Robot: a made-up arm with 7 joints.
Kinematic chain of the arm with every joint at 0, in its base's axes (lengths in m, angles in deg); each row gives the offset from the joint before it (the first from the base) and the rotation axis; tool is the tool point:
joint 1: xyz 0 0 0.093 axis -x
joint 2: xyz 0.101 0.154 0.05 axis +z
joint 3: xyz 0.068 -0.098 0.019 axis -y
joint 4: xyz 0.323 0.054 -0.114 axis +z
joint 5: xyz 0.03 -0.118 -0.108 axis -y
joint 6: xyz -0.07 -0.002 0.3 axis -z
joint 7: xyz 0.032 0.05 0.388 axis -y
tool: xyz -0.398 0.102 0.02
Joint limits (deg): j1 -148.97..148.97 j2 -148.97..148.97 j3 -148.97..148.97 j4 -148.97..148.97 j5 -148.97..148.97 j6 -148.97..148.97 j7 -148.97..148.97
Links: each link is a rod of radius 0.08 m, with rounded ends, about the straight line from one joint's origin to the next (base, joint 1, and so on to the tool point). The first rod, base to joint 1, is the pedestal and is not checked.
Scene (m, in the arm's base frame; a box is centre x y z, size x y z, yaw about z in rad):
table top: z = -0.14
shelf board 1: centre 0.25 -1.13 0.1 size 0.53 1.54 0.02 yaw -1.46
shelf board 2: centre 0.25 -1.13 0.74 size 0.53 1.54 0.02 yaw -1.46
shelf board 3: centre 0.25 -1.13 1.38 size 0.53 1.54 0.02 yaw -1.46
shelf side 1: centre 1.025 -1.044 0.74 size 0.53 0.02 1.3 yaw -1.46
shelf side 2: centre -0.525 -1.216 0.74 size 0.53 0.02 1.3 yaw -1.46
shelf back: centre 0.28 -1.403 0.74 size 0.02 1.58 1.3 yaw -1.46
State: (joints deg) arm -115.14 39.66 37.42 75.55 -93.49 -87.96 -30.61
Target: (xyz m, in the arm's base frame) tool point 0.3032 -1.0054 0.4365
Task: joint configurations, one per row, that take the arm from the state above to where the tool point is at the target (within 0.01 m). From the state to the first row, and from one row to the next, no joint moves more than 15 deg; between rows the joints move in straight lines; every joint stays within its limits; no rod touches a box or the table.
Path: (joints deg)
1: -111.11 34.26 34.79 85.80 -91.16 -83.23 -20.48
2: -107.08 28.85 32.15 96.06 -88.82 -78.50 -10.34
3: -103.05 23.45 29.52 106.31 -86.49 -73.77 -0.21
4: -103.83 22.03 30.18 107.90 -82.48 -65.53 12.94
5: -104.62 20.61 30.84 109.49 -78.46 -57.29 26.10
6: -105.40 19.19 31.50 111.08 -74.45 -49.04 39.25
7: -106.19 17.77 32.16 112.67 -70.44 -40.80 52.40
8: -109.73 20.18 33.29 105.57 -70.36 -48.77 38.74
9: -113.28 22.59 34.42 98.46 -70.28 -56.75 25.07
10: -116.83 24.99 35.56 91.35 -70.21 -64.72 11.40

